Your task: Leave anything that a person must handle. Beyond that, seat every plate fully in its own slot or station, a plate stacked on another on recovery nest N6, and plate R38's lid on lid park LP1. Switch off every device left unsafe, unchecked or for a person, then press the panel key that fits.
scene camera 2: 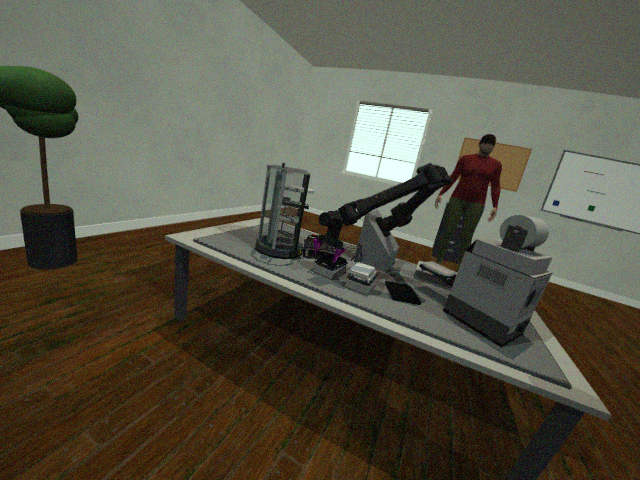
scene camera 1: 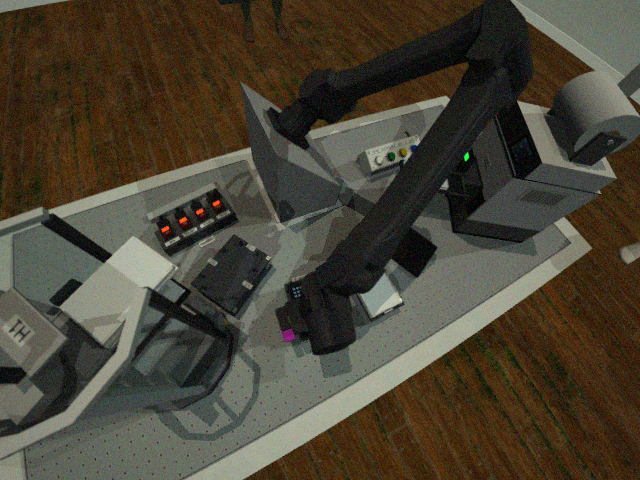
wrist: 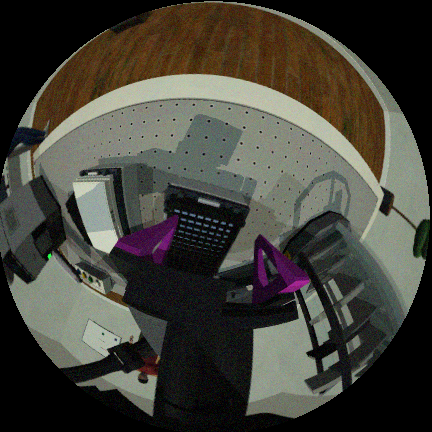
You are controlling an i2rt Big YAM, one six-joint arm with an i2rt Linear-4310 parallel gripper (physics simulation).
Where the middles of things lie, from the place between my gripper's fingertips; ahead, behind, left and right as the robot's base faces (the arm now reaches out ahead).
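Labels:
Well plate (wrist: pixel 203 234): 10 mm below my hand, 20 mm to the left of it, 40 mm behind it. Plate hotel (scene camera 1: pixel 167 358): 150 mm above my hand, 60 mm behind it, 310 mm to the right of it.

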